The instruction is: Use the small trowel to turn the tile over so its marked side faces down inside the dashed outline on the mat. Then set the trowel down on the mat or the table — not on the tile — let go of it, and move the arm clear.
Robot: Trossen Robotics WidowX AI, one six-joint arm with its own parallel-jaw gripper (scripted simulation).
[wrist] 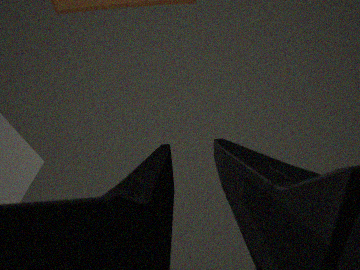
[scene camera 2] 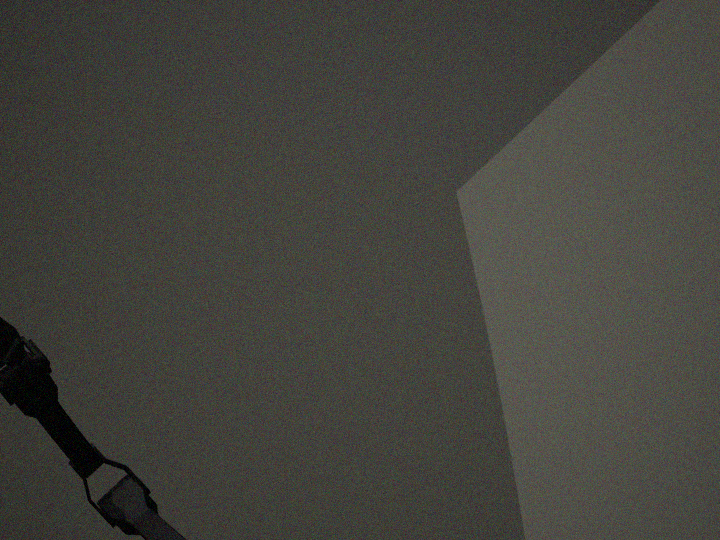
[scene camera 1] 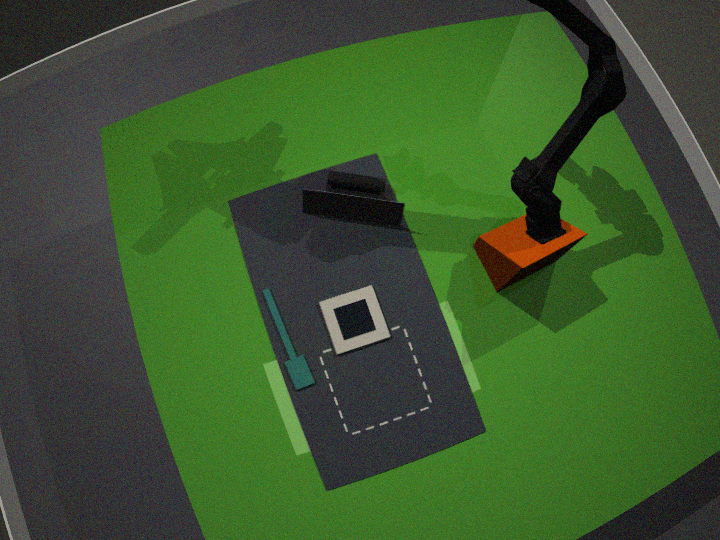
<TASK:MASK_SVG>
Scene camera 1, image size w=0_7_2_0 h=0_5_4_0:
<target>low dark block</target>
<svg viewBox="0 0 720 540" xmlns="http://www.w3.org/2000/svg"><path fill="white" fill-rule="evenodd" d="M303 189L303 213L332 216L393 226L401 225L404 203L384 200L387 182L384 178L330 170L326 191ZM330 190L331 188L378 194L379 199L332 193Z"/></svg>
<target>teal trowel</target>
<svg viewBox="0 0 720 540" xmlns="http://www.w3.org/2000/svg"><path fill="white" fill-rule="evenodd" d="M263 290L290 357L290 360L284 363L297 390L314 384L315 381L304 356L297 357L270 289Z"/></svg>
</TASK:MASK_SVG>
